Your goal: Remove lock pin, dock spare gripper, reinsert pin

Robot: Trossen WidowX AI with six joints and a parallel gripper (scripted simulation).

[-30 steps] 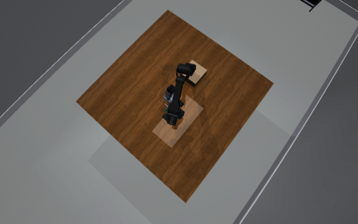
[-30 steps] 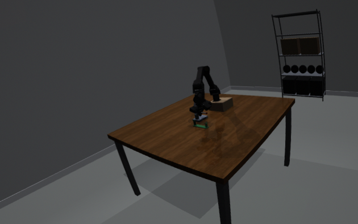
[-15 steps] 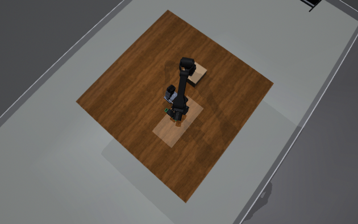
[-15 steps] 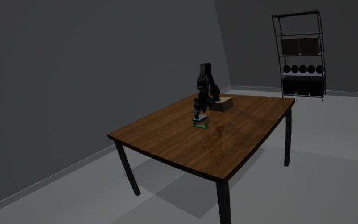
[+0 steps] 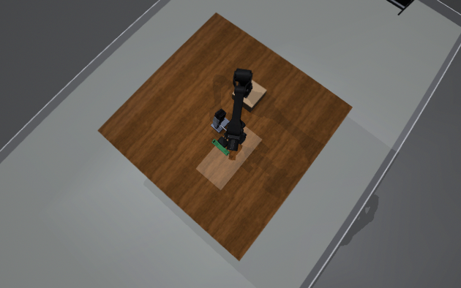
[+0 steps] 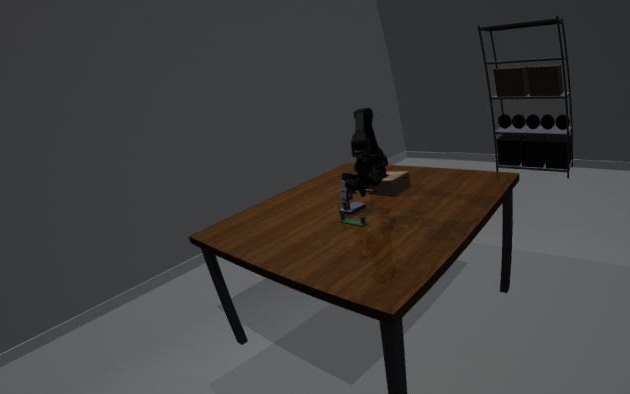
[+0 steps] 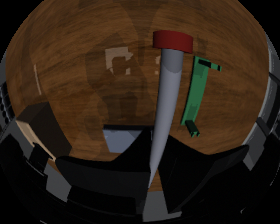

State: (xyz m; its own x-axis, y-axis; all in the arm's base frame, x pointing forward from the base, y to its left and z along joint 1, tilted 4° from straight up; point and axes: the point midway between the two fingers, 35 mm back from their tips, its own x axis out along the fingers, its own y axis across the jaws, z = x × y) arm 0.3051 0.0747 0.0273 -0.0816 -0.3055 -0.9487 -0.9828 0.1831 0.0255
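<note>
My gripper tip is now 100 mm to the left of the grey mount, 40 mm past it and 40 mm above it. Round my gripper tip: green rack: 90 mm ahead, 70 mm below, 10 mm to the right; then spare gripper: 100 mm to the right, 50 mm behind, 30 mm above.
</note>
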